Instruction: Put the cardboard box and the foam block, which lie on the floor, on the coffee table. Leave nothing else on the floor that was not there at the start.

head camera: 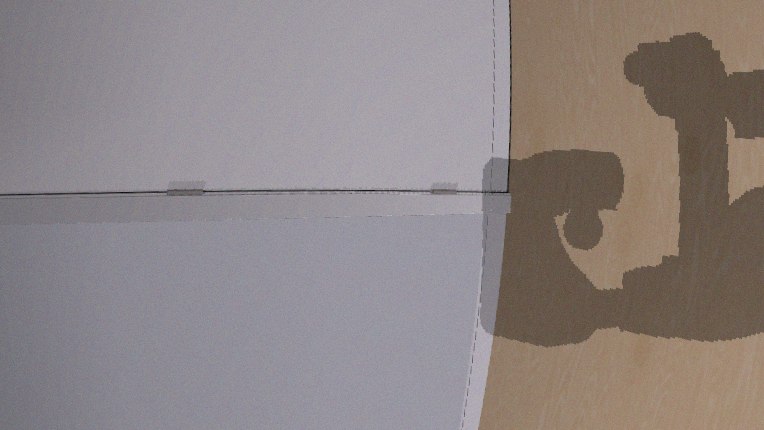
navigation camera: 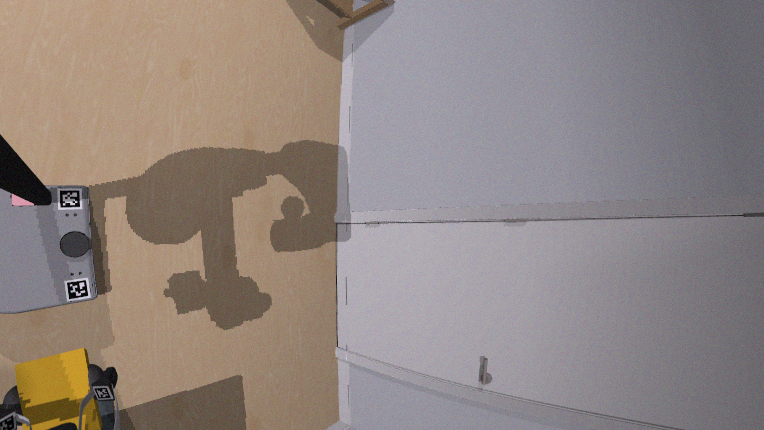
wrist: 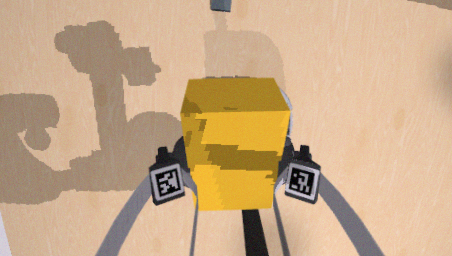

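Where they show: gripper, between the fingertips: (navigation camera: pixel 59 385); robot's base, origin of its link: (navigation camera: pixel 74 241).
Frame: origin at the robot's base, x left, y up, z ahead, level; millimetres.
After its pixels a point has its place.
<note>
The yellow foam block (navigation camera: pixel 52 371) {z -24, x -96, y 840 mm} (wrist: pixel 237 131) is held between the two fingertips of my gripper (navigation camera: pixel 56 386) {z -24, x -123, y 815 mm} (wrist: pixel 233 151) {z -24, x -123, y 815 mm}, which is shut on it. In the wrist view the block is upright in the middle, with wooden floor behind it. In the navigation view the block and gripper are at the lower left, beside my base. A dark blue-grey leg end (wrist: pixel 220 5), apparently of the coffee table, shows at the top of the wrist view. The coffee table's top and the cardboard box do not show in these views.
A white door (head camera: pixel 320 96) {z 1233, x -252, y 683 mm} (navigation camera: pixel 427 288) {z 1225, x -336, y 612 mm} and a grey wall (head camera: pixel 240 320) {z 1305, x 297, y 876 mm} (navigation camera: pixel 534 106) {z 1321, x 462, y 1130 mm} stand beyond the wooden floor (head camera: pixel 588 384) {z 872, x 550, y 0 mm} (navigation camera: pixel 160 96) {z 287, x 542, y 0 mm}. My grey base (navigation camera: pixel 26 256) {z -110, x -21, y 159 mm} is at the left. A wooden furniture frame (navigation camera: pixel 366 14) {z 1339, x 1305, y 238 mm} stands against the wall at the top. Shadows lie across the floor.
</note>
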